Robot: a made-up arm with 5 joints.
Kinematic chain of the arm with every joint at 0, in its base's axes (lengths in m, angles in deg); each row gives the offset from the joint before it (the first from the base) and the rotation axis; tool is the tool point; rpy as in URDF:
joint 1: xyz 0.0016 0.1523 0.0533 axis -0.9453 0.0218 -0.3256
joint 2: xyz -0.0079 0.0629 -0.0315 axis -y
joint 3: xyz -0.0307 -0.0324 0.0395 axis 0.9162 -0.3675 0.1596
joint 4: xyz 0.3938 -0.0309 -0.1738 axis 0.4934 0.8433 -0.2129
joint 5: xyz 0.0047 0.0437 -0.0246 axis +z
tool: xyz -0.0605 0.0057 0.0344 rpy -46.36 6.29 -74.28
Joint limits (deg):
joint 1: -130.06..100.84
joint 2: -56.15..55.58
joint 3: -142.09..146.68
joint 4: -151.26..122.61
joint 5: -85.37..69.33
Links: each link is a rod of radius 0.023 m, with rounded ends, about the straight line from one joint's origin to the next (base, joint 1, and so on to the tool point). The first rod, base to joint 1, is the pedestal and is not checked.
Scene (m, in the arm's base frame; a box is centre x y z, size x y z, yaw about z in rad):
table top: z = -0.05
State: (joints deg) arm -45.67 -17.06 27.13 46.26 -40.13
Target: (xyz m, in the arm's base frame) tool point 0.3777 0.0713 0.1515
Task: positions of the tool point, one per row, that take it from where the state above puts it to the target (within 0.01 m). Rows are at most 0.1 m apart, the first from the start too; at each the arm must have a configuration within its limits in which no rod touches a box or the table.
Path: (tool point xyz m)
1: 0.3299 0.3648 0.1053
2: 0.3567 0.3121 0.1132
3: 0.3780 0.2447 0.1241
4: 0.3872 0.1635 0.1376
5: 0.3777 0.0713 0.1515

